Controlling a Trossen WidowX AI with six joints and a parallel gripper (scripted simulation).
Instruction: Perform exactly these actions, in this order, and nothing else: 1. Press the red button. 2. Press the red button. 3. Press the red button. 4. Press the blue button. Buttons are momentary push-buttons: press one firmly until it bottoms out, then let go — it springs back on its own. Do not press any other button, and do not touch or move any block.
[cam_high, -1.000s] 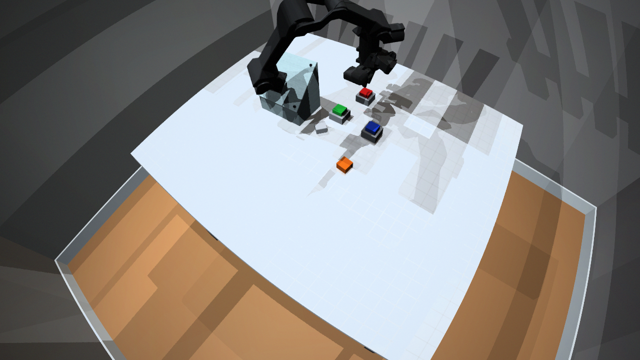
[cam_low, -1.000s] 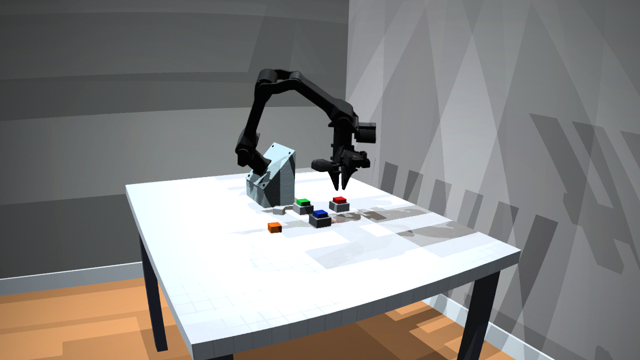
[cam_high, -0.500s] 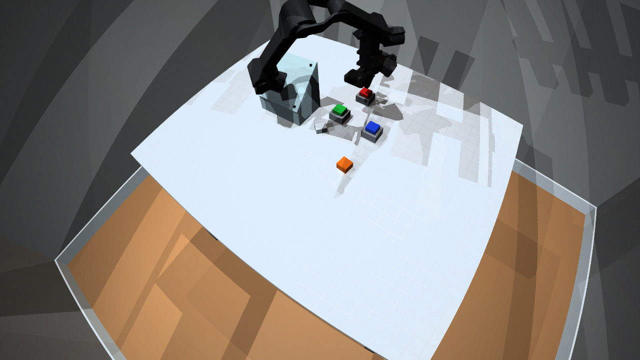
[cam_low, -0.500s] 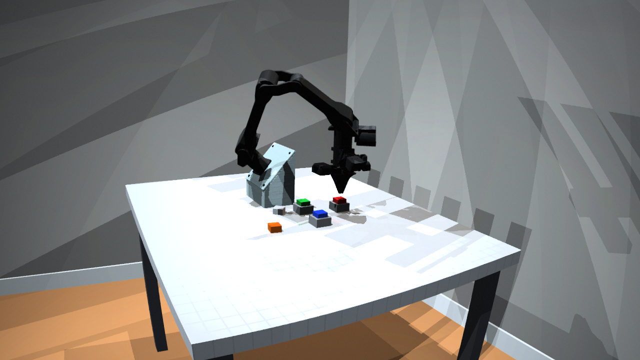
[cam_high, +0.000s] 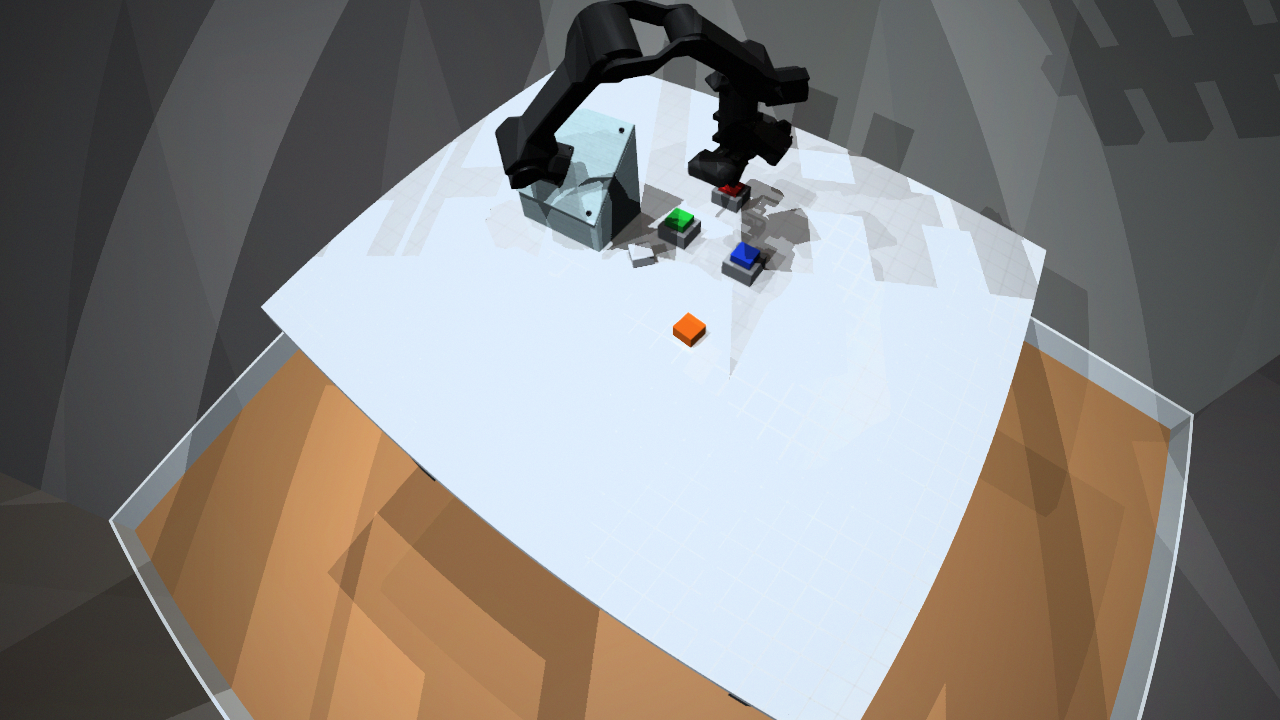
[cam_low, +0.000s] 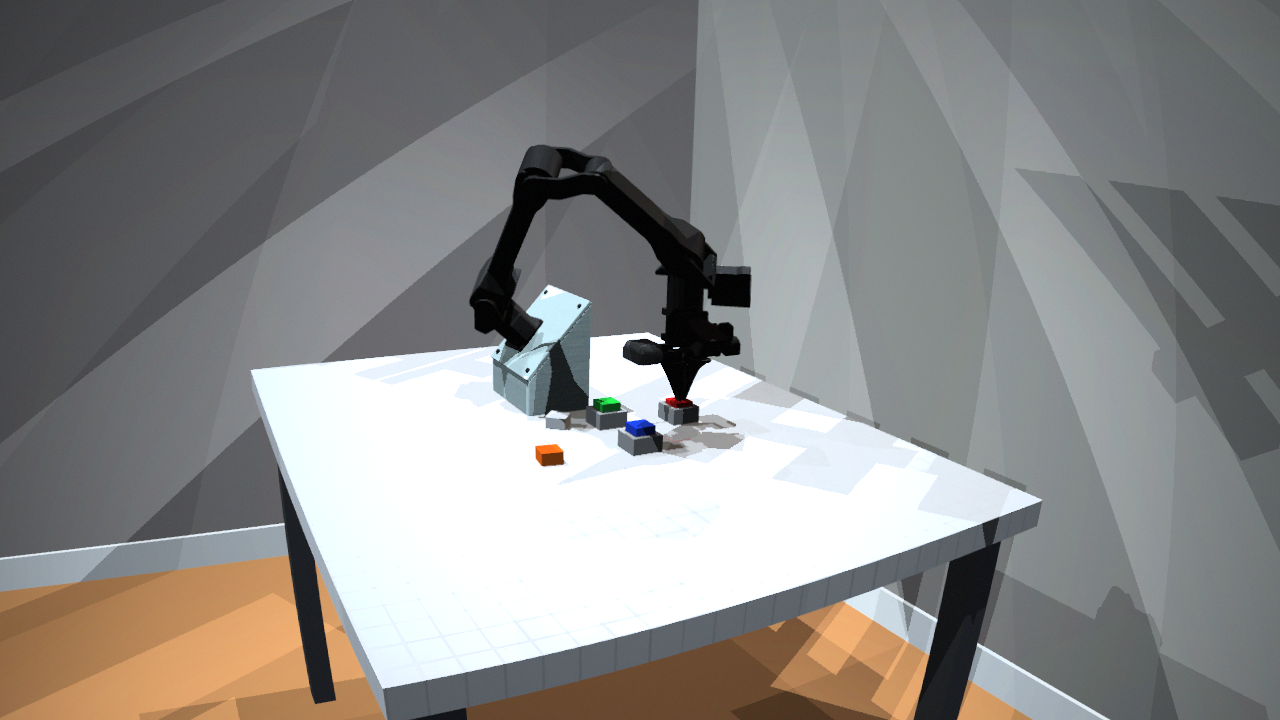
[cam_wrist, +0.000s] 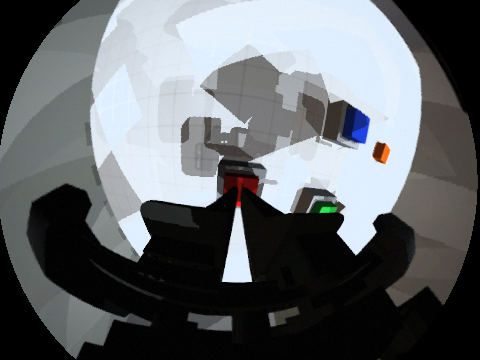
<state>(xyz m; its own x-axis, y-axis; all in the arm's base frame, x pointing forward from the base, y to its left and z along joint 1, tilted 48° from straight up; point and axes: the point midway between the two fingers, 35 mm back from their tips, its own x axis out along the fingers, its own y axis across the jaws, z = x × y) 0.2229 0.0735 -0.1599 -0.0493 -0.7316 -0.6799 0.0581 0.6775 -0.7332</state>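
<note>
Now: gripper tip 10 mm above the red button. Round my gripper tip: green button 120 mm to the right, 30 mm behind; small white block 190 mm to the right, 50 mm behind, 20 mm below; blue button 130 mm to the right, 90 mm ahead.
</note>
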